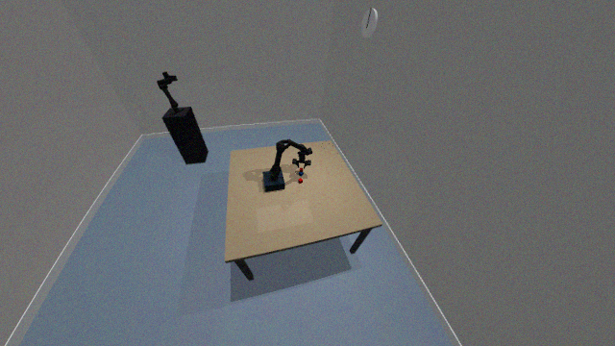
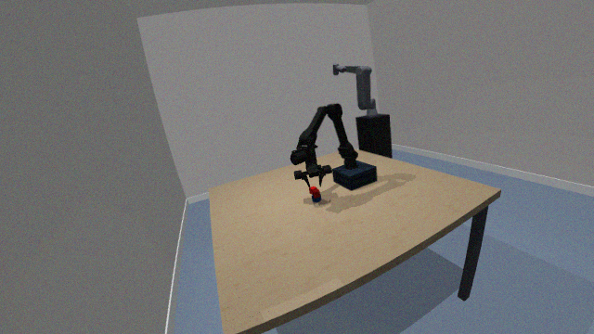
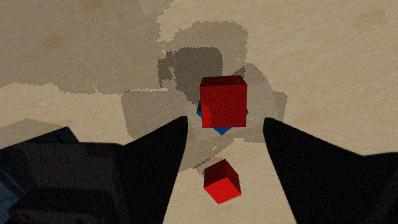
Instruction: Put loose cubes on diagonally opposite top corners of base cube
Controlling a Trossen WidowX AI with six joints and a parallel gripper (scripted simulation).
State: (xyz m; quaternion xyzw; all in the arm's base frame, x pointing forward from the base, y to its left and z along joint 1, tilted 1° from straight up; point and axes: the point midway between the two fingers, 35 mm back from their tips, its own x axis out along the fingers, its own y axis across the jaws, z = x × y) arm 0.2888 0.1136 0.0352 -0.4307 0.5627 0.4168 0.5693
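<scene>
Right now my gripper tip is 1 cm to the left of the blue base cube and 7 cm above it.
</scene>
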